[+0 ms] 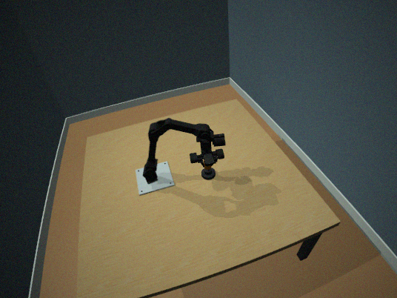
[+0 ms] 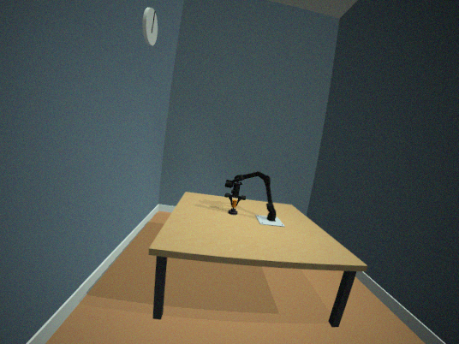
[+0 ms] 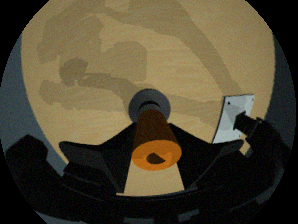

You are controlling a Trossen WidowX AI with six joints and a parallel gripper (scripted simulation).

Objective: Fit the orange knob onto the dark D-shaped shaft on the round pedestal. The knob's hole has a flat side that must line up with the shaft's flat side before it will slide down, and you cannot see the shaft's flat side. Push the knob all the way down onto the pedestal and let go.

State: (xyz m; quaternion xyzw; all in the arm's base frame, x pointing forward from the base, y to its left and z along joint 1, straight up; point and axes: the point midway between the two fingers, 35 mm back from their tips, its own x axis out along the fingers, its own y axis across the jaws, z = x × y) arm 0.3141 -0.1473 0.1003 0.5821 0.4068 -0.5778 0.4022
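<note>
The orange knob lies 20 mm above my gripper tip. From my gripper tip the other things lie so: dark round pedestal 40 mm below.
</note>
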